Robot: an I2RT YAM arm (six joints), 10 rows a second.
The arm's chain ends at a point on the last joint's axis. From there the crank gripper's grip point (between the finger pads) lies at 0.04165 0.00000 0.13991 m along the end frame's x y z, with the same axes.
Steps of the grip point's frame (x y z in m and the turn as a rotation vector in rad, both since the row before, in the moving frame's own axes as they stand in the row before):
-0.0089 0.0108 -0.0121 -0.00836 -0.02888 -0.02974
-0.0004 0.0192 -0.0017 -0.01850 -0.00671 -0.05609
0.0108 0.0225 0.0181 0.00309 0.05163 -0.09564
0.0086 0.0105 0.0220 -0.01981 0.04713 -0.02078
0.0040 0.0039 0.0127 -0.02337 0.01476 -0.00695
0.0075 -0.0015 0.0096 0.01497 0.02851 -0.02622
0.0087 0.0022 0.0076 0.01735 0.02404 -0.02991
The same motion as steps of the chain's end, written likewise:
-0.0048 0.0108 -0.0132 -0.00836 -0.02888 -0.02974
0.0005 0.0189 -0.0020 -0.01850 -0.00671 -0.05609
0.0039 0.0272 0.0204 0.00309 0.05163 -0.09564
0.0020 0.0087 0.0241 -0.01981 0.04713 -0.02078
0.0019 0.0009 0.0134 -0.02337 0.01476 -0.00695
0.0036 0.0017 0.0109 0.01497 0.02851 -0.02622
0.0054 0.0059 0.0087 0.01735 0.02404 -0.02991

